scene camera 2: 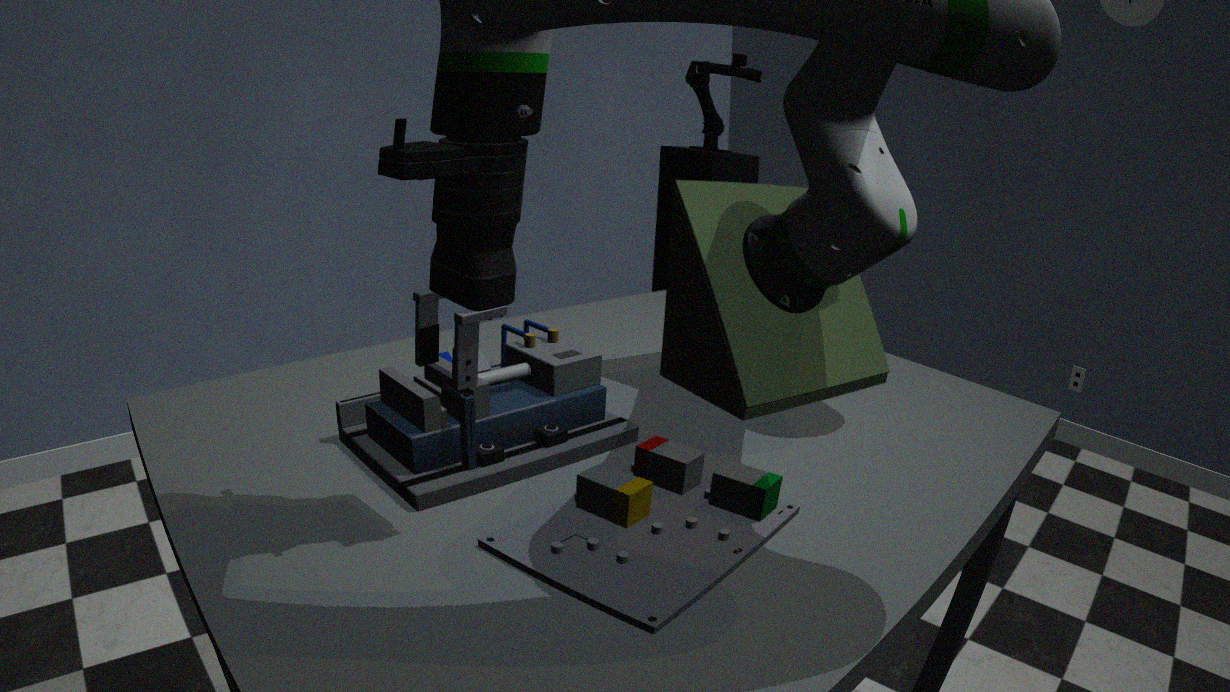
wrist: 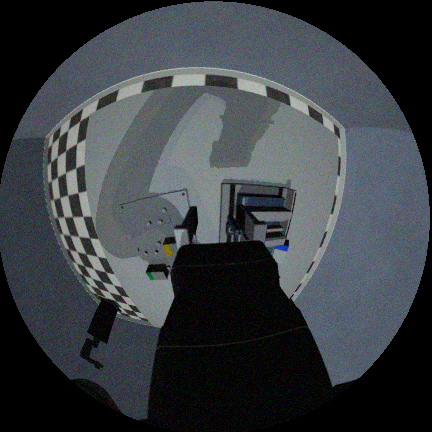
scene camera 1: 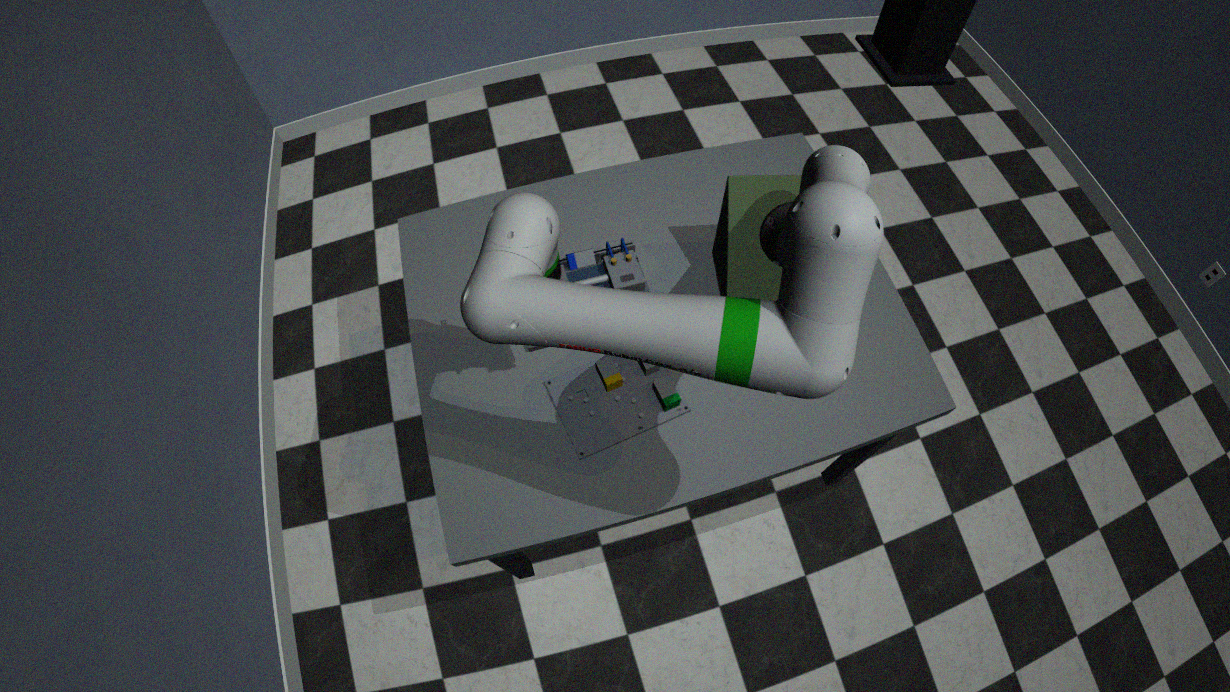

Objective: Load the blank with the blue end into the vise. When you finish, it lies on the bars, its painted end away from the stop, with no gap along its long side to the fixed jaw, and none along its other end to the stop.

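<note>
The blank with the blue end (scene camera 1: 587,258) (scene camera 2: 445,356) (wrist: 282,247) is by the back long side of the vise (scene camera 1: 587,274) (scene camera 2: 516,413) (wrist: 262,201). Its blue end points away from the grey housing (scene camera 2: 567,370). Fingers and jaws hide much of it in scene camera 2 and the wrist view, and what it rests on cannot be told. My gripper (scene camera 2: 445,373) (wrist: 216,212) is open and empty, pointing down. It hangs over the jaw end of the vise, one finger towards the front and one towards the back. The arm hides the gripper in scene camera 1.
A peg plate (scene camera 1: 602,443) (scene camera 2: 636,602) stands in front of the vise. It bears blanks with a yellow end (scene camera 1: 612,380) (scene camera 2: 636,501) (wrist: 168,249), a green end (scene camera 1: 670,400) (scene camera 2: 768,496) and a red end (scene camera 2: 653,444). Blue pipes (scene camera 2: 539,326) rise behind the housing. My arm's olive pedestal (scene camera 2: 774,361) is at the right.
</note>
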